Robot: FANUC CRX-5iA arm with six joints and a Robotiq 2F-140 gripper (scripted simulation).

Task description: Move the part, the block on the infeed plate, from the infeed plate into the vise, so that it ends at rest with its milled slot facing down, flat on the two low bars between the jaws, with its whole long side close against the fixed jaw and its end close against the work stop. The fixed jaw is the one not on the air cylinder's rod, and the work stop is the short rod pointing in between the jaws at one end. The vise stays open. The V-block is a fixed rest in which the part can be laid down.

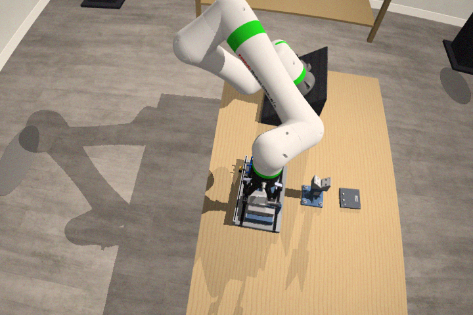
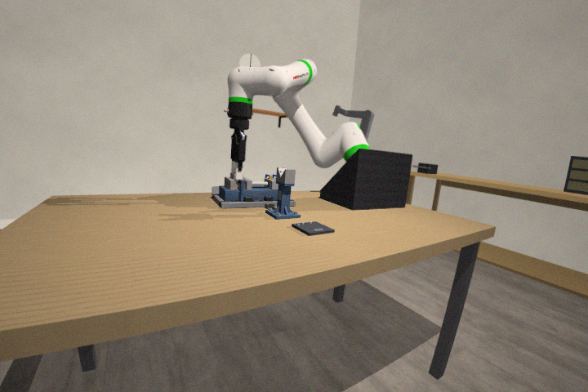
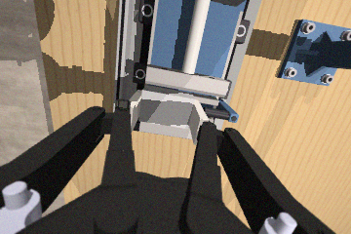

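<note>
Now: hand 30 mm above the part. From my hand the other things lie so: white cylinder rod (80 mm behind, 50 mm below, 20 mm to the left); then moving jaw (50 mm below, 30 mm behind, 20 mm to the left); then work stop (70 mm to the left, 40 mm below).
</note>
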